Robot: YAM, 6 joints.
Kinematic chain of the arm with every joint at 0, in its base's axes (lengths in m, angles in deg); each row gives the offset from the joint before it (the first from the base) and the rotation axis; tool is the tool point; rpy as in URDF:
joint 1: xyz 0 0 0.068 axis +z
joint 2: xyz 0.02 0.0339 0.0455 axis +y
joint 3: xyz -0.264 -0.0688 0 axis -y
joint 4: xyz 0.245 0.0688 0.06 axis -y
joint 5: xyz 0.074 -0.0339 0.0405 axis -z
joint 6: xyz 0.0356 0 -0.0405 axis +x
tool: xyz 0 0 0 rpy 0 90 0
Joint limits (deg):
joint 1: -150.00..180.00
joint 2: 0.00..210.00
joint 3: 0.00..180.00
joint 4: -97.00..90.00
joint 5: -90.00..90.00
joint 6: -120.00..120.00
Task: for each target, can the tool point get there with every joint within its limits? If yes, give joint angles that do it. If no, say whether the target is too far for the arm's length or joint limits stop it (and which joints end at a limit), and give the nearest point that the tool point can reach.
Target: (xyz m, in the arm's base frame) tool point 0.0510 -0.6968 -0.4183
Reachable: no: too far | nearest point 0.0379 -0.5178 -0.2588 | short by 0.240 m
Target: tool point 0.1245 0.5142 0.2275
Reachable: yes | joints 73.53 139.90 99.82 74.82 -47.96 75.26
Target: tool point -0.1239 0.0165 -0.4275
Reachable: no: joint limits stop it (at a limit: joint 2) | nearest point -0.1427 0.0190 -0.3649 | short by 0.065 m
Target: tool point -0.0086 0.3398 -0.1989
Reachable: yes | joints 95.81 185.83 112.46 -63.01 46.48 91.55
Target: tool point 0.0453 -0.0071 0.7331
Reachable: yes | joints -29.67 87.09 156.65 16.66 -27.27 7.90
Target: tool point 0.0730 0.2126 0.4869
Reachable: yes | joints 79.64 70.50 91.66 -34.54 70.52 30.53
